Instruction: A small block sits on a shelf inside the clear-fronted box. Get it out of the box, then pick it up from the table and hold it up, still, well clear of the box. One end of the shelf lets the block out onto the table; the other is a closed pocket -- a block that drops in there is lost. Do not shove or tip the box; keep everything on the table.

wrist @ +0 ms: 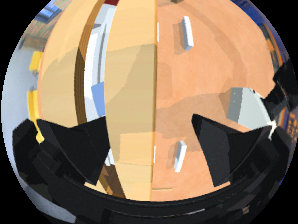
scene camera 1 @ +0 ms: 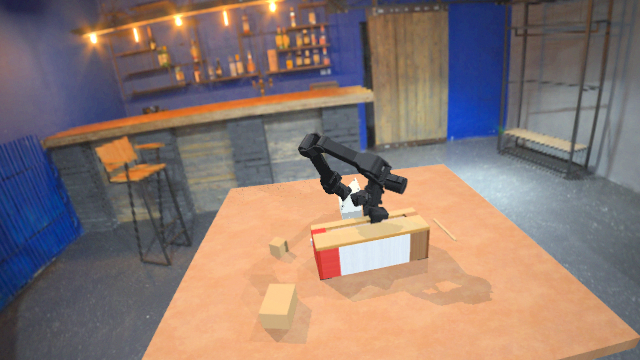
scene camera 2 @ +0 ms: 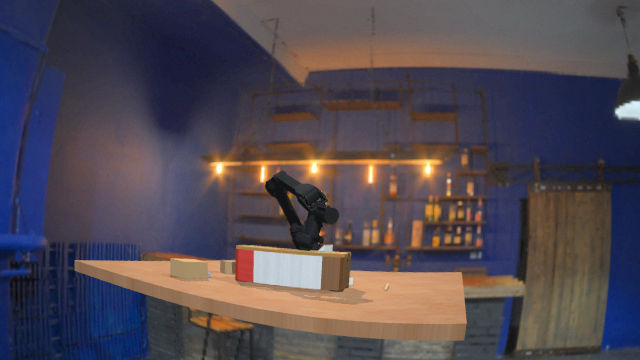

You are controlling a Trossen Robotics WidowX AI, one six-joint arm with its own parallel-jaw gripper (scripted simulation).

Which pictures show the gripper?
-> The wrist view, scene camera 1 and scene camera 2: all of them.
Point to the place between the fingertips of the gripper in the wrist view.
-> At 157,116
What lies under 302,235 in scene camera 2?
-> The gripper.
